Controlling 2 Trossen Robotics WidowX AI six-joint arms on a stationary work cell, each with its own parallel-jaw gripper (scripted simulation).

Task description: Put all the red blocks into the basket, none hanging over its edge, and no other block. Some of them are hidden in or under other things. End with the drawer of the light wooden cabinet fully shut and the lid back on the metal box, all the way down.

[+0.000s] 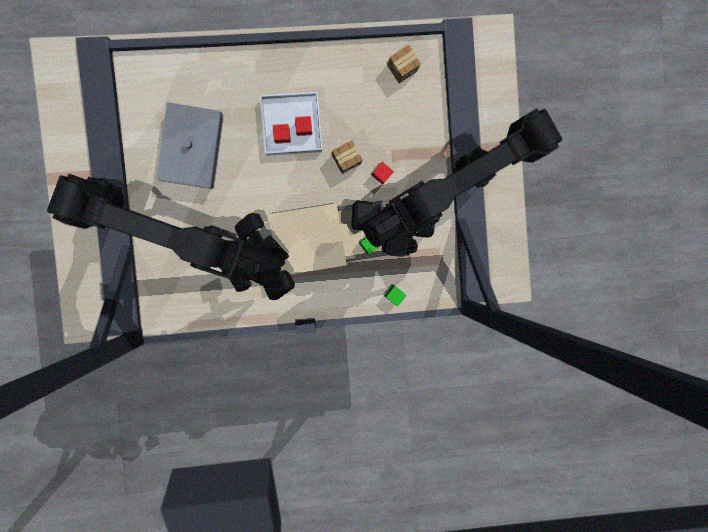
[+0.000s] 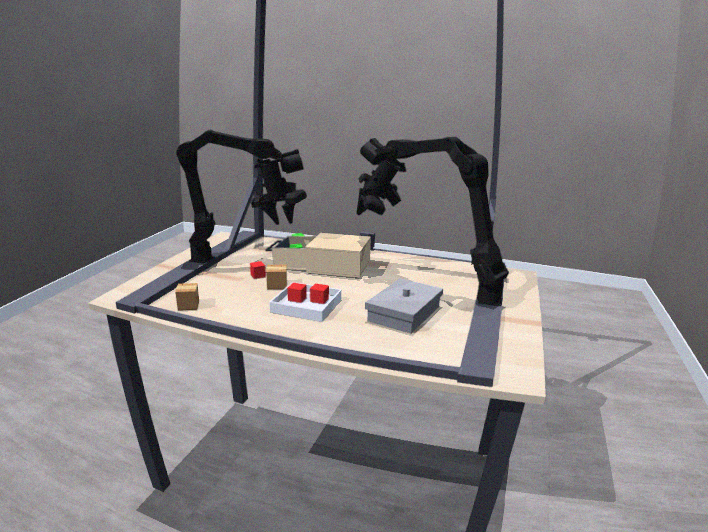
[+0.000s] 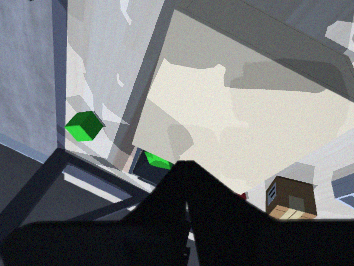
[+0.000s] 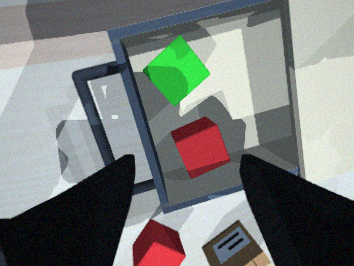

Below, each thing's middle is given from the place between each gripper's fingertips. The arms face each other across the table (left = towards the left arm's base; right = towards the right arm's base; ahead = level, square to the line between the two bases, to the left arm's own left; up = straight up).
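From my right hand: drawer [image 1: 353,251], 130 mm below, 10 mm behind, 50 mm to the left; light wooden cabinet [image 1: 312,237], 130 mm below, 20 mm behind, 120 mm to the left; white basket [image 1: 278,109], 150 mm below, 280 mm ahead, 200 mm to the left; grey metal lid [image 1: 190,136], 120 mm below, 240 mm ahead, 460 mm to the left. Going by their middles, of the things named here, grey metal lid farthest from my right hand.
My left hand [image 1: 287,256]: 16 cm above the light wooden cabinet, 4 cm short of it, 13 cm to the left of it. From my left hand: grey metal lid, 15 cm below, 29 cm ahead, 20 cm to the left; drawer, 17 cm below, 4 cm ahead, 20 cm to the right; white basket, 19 cm below, 33 cm ahead, 5 cm to the right. Going by their middles, of the things named here, light wooden cabinet nearest to my left hand.
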